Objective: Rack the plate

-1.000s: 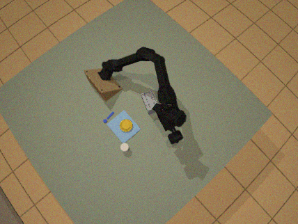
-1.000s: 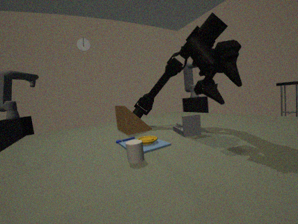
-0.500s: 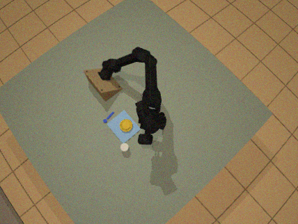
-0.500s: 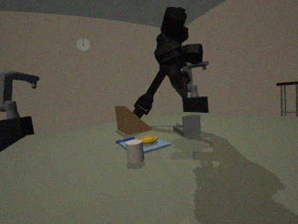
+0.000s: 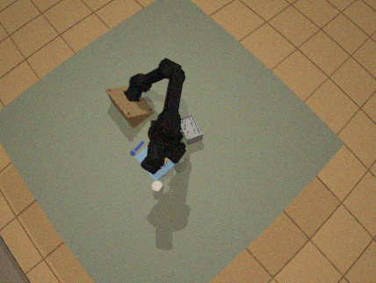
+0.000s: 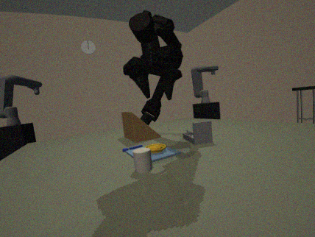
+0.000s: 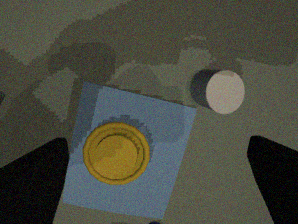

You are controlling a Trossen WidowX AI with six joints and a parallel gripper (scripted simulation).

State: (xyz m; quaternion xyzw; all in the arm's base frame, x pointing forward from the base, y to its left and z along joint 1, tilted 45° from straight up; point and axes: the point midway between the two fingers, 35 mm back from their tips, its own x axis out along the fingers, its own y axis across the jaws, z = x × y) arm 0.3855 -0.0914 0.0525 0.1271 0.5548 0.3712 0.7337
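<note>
Right now my gripper tip is 16 cm above the yellow plate, 6 cm past it and 1 cm to the left of it. Also, from my gripper tip: grey dish rack (18 cm to the left, 15 cm below, 11 cm behind); white cup (15 cm below, 8 cm to the right, 5 cm ahead); blue spoon (17 cm below, 16 cm behind, 8 cm to the right).
</note>
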